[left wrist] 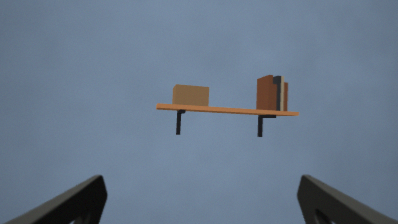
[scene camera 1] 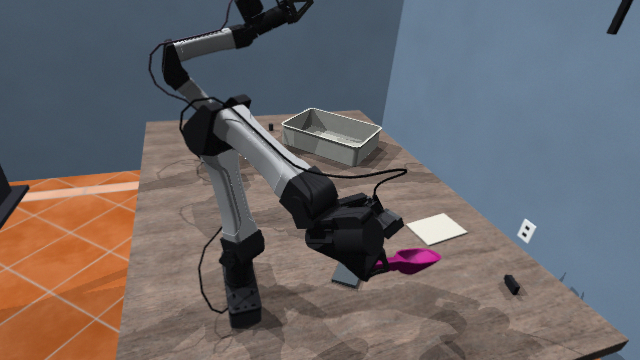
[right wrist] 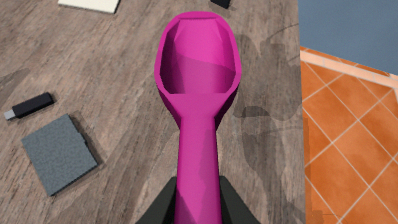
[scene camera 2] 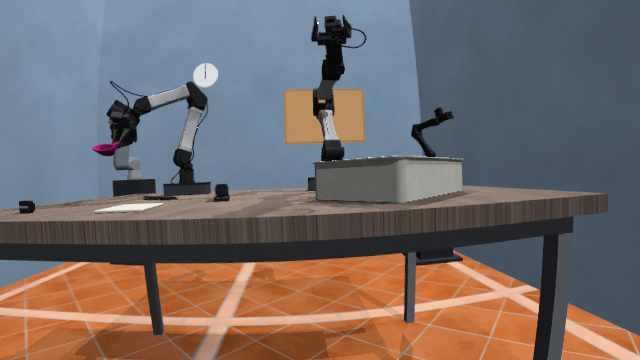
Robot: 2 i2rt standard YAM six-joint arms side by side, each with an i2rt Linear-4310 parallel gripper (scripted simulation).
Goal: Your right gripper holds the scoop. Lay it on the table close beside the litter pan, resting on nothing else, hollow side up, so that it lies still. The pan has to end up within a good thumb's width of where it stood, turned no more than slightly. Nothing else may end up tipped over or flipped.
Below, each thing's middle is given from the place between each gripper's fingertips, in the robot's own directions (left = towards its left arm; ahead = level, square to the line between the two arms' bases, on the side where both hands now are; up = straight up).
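The magenta scoop (scene camera 1: 398, 262) is 2 cm ahead of my left hand (scene camera 2: 328, 16), 78 cm to the right of it and 41 cm below it. The cream sheet (scene camera 1: 435, 229) is far ahead of my left hand, far to the right of it and far below it. The dark grey flat box (right wrist: 59, 153) is 1 cm behind my left hand, 62 cm to the right of it and 59 cm below it. The grey-white litter pan (scene camera 2: 398, 179) is 17 cm ahead of my left hand, 15 cm to the left of it and 55 cm below it.
The cream sheet is far ahead of my right hand (scene camera 1: 384, 266), far to the left of it and a fair way below it. The grey-white litter pan is 930 mm to the left of my right hand, 200 mm ahead of it and 160 mm below it. The dark grey flat box is 190 mm below my right hand, 170 mm to the left of it and 10 mm ahead of it. My right hand is 50 mm short of the magenta scoop, 20 mm above it and 10 mm to the right of it.
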